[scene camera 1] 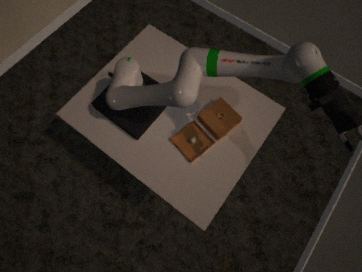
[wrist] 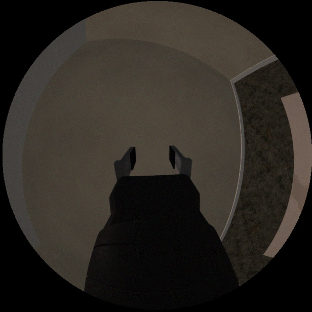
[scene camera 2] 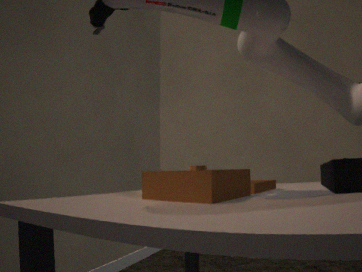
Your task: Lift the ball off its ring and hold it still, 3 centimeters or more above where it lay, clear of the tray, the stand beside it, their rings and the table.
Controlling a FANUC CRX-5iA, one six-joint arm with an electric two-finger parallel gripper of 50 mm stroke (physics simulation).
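Frame: origin at the arm's base, x ahead, y left, z up, level; metres.
Where they show: gripper, fingertip midpoint: [scene camera 1: 360, 148] [scene camera 2: 93, 28].
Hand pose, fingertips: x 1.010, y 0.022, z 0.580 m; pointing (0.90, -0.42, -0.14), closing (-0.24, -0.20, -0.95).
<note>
Things, the pixels of their top centre, and the offset from my fingertips. "*": a spot on its surface instead. Level surfaces: height alone.
- small pale ball, top centre: [scene camera 1: 193, 139] 0.602 m down, 0.538 m back, 0.079 m right
- low orange-brown tray, surface spot: [scene camera 1: 192, 157] * 0.650 m down, 0.483 m back, 0.161 m right
- small ring, surface spot: [scene camera 2: 198, 168] [scene camera 1: 220, 113] * 0.582 m down, 0.489 m back, 0.147 m left
- light table, surface height: 0.652 m down
A small pale ball [scene camera 1: 193, 140] sits near the middle of the low orange-brown tray [scene camera 1: 192, 157]; its ring is too small to make out. The taller orange-brown stand [scene camera 1: 226, 126] [scene camera 2: 175, 186] is beside the tray and has a small ring [scene camera 1: 220, 116] [scene camera 2: 198, 168] on top. Part of the tray [scene camera 2: 264, 186] shows behind the stand in scene camera 2, where the ball is hidden. My gripper [scene camera 1: 353, 139] [scene camera 2: 98, 31] [wrist: 152, 153] is open and empty, high up and far out to the side, beyond the table edge, well away from the ball.
The light table [scene camera 1: 175, 175] [scene camera 2: 100, 212] carries the tray, the stand and a black base block [scene camera 1: 135, 127] [scene camera 2: 345, 175] under the arm. The arm [scene camera 1: 250, 66] [scene camera 2: 315, 70] reaches above the table and past its edge. Room walls [wrist: 150, 90] face the wrist camera.
</note>
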